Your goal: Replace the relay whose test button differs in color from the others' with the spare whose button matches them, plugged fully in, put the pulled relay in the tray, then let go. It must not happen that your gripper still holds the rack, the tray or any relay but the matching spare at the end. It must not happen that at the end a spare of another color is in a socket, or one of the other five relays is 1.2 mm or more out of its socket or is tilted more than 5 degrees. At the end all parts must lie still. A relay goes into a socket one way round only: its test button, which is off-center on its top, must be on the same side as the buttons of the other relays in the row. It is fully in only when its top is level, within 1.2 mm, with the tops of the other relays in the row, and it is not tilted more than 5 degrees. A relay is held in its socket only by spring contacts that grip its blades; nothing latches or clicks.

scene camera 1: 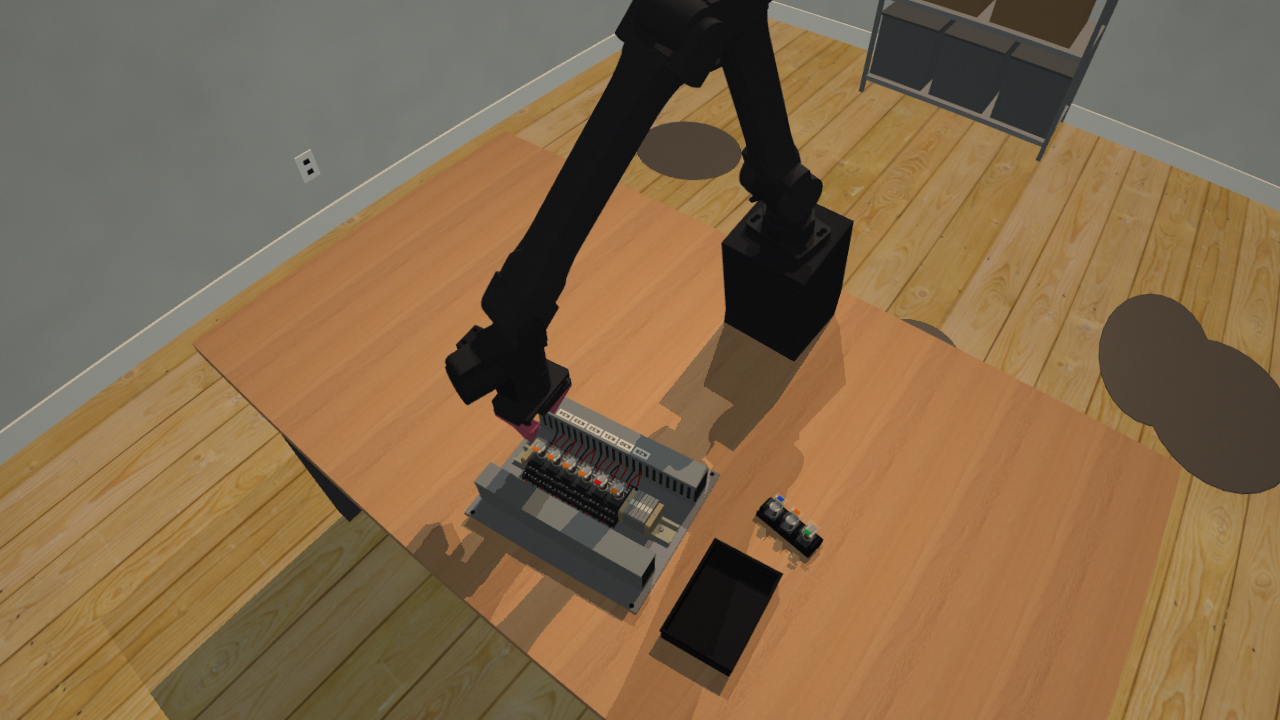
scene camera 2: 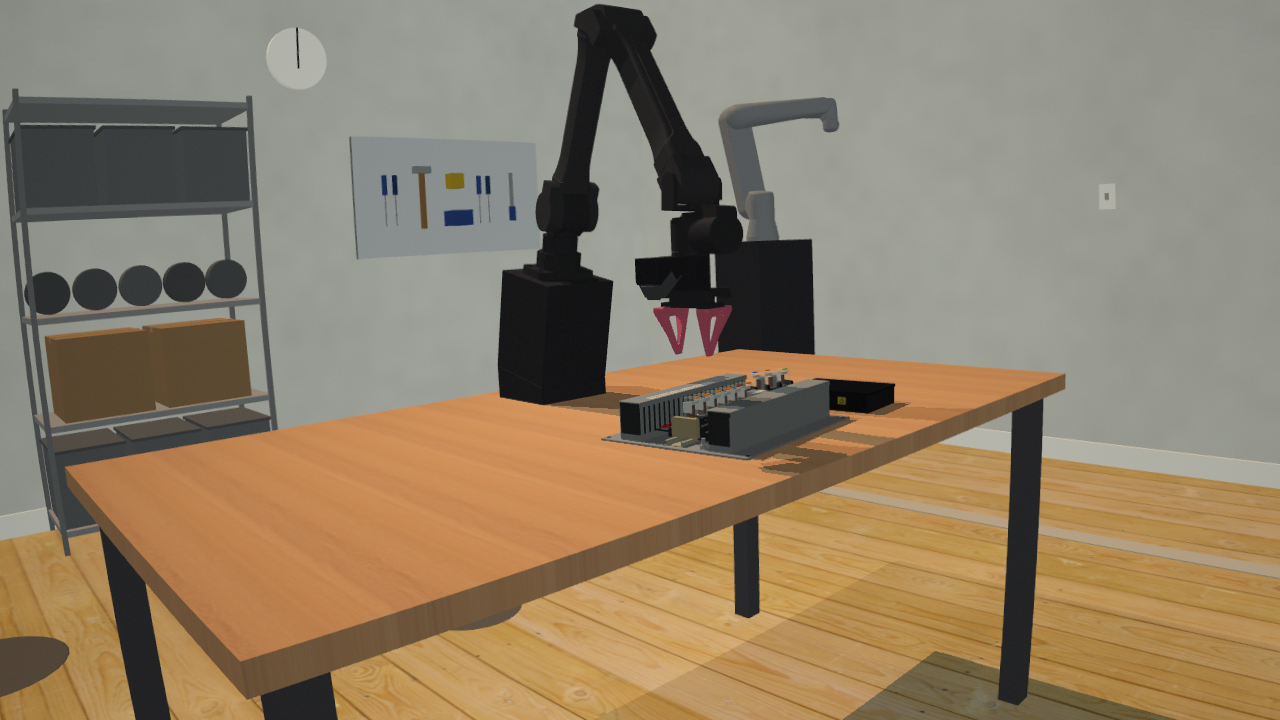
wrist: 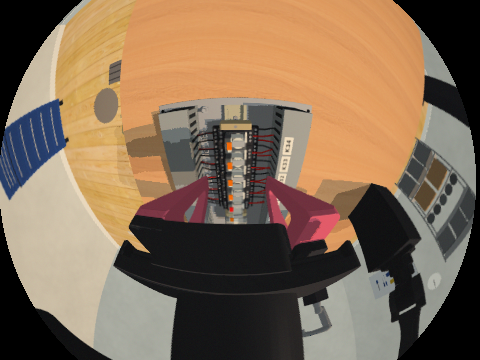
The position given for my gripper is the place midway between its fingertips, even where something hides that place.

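Note:
Scene camera 1 shows me my gripper (scene camera 1: 540, 425), along with a black tray (scene camera 1: 720, 607) and a black spare holder (scene camera 1: 817, 542). In scene camera 2 I see the black tray (scene camera 2: 844, 395) again, and my gripper (scene camera 2: 693, 355) too. The wrist view shows my gripper (wrist: 237, 181). The wrist view misses the black tray, hidden by my gripper, and the wrist view does not show the black spare holder, hidden by my gripper as well.

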